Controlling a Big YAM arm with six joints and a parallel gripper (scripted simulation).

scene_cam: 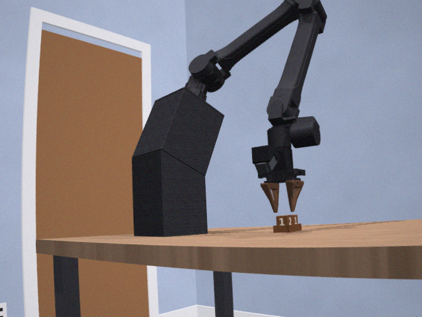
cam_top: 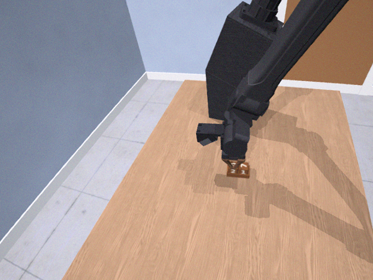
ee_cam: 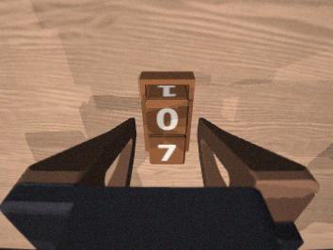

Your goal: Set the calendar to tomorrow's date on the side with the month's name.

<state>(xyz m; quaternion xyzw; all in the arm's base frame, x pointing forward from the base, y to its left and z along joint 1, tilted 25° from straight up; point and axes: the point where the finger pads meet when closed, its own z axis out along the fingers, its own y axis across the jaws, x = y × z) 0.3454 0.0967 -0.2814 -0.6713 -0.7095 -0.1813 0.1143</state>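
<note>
My gripper is now 20 mm to the right of the brown tray and 50 mm above it.
</note>
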